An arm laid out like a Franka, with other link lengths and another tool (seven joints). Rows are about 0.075 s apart.
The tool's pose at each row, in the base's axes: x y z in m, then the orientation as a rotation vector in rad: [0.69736, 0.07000, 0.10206, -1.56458, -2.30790, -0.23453]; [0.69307, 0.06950, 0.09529, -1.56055, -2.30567, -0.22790]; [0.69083, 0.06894, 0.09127, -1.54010, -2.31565, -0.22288]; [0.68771, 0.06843, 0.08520, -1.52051, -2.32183, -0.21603]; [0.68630, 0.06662, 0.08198, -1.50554, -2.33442, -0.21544]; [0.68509, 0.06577, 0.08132, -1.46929, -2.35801, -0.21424]
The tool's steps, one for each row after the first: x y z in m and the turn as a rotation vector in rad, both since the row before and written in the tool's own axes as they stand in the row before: [-0.00150, -0.00379, 0.00692, 0.00644, 0.00129, -0.00030]; [-0.00122, -0.00204, 0.00398, 0.00766, 0.00053, -0.01474]; [-0.00161, -0.00269, 0.00609, 0.00970, 0.00217, -0.01241]; [-0.00225, -0.00181, 0.00270, 0.00178, -0.00271, -0.01355]; [-0.00052, -0.00141, 0.00060, 0.00630, -0.00176, -0.02986]
